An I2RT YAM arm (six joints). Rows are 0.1 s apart.
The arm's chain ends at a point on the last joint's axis. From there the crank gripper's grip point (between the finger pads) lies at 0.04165 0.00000 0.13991 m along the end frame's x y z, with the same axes.
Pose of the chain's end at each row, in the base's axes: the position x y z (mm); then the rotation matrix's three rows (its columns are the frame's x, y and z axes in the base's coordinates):
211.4 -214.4 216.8; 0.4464 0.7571 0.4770; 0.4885 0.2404 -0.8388; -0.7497 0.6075 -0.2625
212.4 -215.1 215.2; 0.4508 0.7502 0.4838; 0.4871 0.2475 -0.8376; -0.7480 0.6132 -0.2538
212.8 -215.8 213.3; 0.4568 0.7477 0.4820; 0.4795 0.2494 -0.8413; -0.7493 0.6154 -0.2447
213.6 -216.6 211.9; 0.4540 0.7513 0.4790; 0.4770 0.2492 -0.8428; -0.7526 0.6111 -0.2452
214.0 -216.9 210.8; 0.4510 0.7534 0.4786; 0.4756 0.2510 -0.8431; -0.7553 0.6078 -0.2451
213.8 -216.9 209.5; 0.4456 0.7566 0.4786; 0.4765 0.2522 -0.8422; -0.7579 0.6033 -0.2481
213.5 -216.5 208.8; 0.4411 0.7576 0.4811; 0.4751 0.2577 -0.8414; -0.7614 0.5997 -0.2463
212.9 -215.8 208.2; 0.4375 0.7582 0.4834; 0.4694 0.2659 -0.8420; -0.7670 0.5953 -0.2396
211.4 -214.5 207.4; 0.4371 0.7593 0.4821; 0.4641 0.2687 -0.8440; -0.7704 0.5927 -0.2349
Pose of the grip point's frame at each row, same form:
296.7 -311.4 148.8; 0.4464 0.7571 0.4770; 0.4885 0.2404 -0.8388; -0.7497 0.6075 -0.2625
298.9 -312.0 148.5; 0.4508 0.7502 0.4838; 0.4871 0.2475 -0.8376; -0.7480 0.6132 -0.2538
299.3 -313.5 147.9; 0.4568 0.7477 0.4820; 0.4795 0.2494 -0.8413; -0.7493 0.6154 -0.2447
299.5 -314.6 146.2; 0.4540 0.7513 0.4790; 0.4770 0.2492 -0.8428; -0.7526 0.6111 -0.2452
299.7 -315.0 145.0; 0.4510 0.7534 0.4786; 0.4756 0.2510 -0.8431; -0.7553 0.6078 -0.2451
299.3 -314.9 143.2; 0.4456 0.7566 0.4786; 0.4765 0.2522 -0.8422; -0.7579 0.6033 -0.2481
299.2 -314.4 142.6; 0.4411 0.7576 0.4811; 0.4751 0.2577 -0.8414; -0.7614 0.5997 -0.2463
298.8 -314.1 142.7; 0.4375 0.7582 0.4834; 0.4694 0.2659 -0.8420; -0.7670 0.5953 -0.2396
297.1 -313.3 142.4; 0.4371 0.7593 0.4821; 0.4641 0.2687 -0.8440; -0.7704 0.5927 -0.2349

